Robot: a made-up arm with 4 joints.
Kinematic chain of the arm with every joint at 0, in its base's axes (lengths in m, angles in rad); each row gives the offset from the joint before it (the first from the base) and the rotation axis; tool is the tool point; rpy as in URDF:
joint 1: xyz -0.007 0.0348 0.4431 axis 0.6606 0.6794 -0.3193
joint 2: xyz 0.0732 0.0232 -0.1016 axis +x
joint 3: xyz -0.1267 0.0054 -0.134 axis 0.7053 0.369 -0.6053
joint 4: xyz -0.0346 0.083 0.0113 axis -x
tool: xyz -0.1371 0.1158 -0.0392 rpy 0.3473 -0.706 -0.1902
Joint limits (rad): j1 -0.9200..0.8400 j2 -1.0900..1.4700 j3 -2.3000..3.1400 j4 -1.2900..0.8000
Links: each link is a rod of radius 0.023 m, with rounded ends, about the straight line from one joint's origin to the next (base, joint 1, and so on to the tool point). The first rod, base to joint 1, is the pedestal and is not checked.
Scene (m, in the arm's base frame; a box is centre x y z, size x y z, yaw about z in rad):
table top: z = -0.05
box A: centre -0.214 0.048 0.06 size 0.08 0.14 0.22 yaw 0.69
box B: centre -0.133 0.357 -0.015 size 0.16 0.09 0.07 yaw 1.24
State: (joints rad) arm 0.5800 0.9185 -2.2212 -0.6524
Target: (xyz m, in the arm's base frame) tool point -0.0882 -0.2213 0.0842
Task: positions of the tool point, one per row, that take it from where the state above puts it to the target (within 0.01 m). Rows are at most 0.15 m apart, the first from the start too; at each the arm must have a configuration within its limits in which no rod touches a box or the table.
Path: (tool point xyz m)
1: -0.2054 0.2401 0.0807
2: -0.1269 0.1671 0.0205
3: -0.0357 0.0917 -0.0044
4: 0.0588 0.0226 0.0068
5: 0.1469 -0.0336 0.0504
6: 0.2206 -0.0725 0.1193
7: 0.1751 -0.0892 0.0681
8: 0.1111 -0.1010 0.0266
9: 0.0326 -0.1051 0.0007
10: -0.0542 -0.1000 -0.0047
11: -0.0692 -0.1667 0.0325
12: -0.0882 -0.2213 0.0842

